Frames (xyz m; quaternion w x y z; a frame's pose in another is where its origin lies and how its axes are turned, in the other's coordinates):
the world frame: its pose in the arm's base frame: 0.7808 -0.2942 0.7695 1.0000 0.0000 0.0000 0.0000
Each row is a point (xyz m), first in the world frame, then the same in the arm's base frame.
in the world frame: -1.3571 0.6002 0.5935
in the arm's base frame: -0.5763 0.3060 1.3630
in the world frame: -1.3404 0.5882 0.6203
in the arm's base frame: -0.5596 0.2940 1.3898
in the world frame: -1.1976 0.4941 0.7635
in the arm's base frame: -0.4168 0.1999 1.5330
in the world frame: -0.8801 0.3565 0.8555
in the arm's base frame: -0.0993 0.0623 1.6250
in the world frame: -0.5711 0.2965 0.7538
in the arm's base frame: 0.2097 0.0023 1.5233
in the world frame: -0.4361 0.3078 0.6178
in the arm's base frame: 0.3447 0.0136 1.3873
